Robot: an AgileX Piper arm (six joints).
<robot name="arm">
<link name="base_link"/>
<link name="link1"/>
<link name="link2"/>
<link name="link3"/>
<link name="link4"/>
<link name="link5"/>
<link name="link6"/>
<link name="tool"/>
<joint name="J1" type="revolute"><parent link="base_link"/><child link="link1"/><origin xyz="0.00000 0.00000 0.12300" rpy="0.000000 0.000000 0.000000"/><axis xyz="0 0 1"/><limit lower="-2.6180" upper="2.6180"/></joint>
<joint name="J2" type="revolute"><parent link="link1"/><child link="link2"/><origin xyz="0.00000 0.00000 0.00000" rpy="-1.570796 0.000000 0.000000"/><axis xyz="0 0 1"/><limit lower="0.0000" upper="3.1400"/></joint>
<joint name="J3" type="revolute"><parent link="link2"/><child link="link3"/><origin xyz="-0.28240 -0.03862 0.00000" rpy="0.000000 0.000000 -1.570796"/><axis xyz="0 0 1"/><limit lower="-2.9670" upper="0.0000"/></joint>
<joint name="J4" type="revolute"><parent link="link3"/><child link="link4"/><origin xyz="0.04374 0.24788 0.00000" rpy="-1.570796 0.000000 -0.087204"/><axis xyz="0 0 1"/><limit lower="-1.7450" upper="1.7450"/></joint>
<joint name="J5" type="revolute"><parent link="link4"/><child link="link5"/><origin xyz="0.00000 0.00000 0.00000" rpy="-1.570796 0.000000 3.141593"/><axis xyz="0 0 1"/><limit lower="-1.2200" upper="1.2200"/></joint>
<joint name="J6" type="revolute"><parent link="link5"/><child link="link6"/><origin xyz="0.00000 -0.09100 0.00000" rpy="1.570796 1.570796 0.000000"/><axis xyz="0 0 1"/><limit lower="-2.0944" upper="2.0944"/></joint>
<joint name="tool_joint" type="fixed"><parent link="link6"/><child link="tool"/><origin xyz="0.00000 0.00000 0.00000" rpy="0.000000 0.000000 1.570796"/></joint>
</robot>
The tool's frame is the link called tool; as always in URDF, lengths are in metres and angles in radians.
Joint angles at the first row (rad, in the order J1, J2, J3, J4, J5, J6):
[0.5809, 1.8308, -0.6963, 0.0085, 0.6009, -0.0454]
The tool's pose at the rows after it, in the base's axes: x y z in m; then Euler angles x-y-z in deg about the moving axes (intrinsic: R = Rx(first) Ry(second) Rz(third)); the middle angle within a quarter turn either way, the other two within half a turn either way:
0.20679 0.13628 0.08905 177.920 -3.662 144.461
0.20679 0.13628 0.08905 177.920 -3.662 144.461
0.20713 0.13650 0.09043 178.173 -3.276 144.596
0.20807 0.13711 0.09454 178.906 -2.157 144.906
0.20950 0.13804 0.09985 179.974 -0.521 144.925
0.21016 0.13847 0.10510 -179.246 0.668 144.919
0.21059 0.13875 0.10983 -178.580 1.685 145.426
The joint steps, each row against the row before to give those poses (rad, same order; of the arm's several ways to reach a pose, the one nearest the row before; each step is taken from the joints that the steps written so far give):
[0.0000, 0.0000, 0.0000, 0.0000, -0.0040, 0.0000]
[0.0000, 0.0000, 0.0000, 0.0000, 0.0000, 0.0000]
[0.0000, -0.0056, 0.0000, 0.0000, -0.0025, 0.0021]
[0.0000, -0.0167, -0.0001, 0.0000, -0.0066, 0.0049]
[0.0000, -0.0213, 0.0001, 0.0000, -0.0128, 0.0000]
[0.0000, -0.0209, 0.0000, 0.0000, -0.0039, 0.0000]
[0.0000, -0.0188, 0.0000, 0.0000, -0.0025, 0.0092]

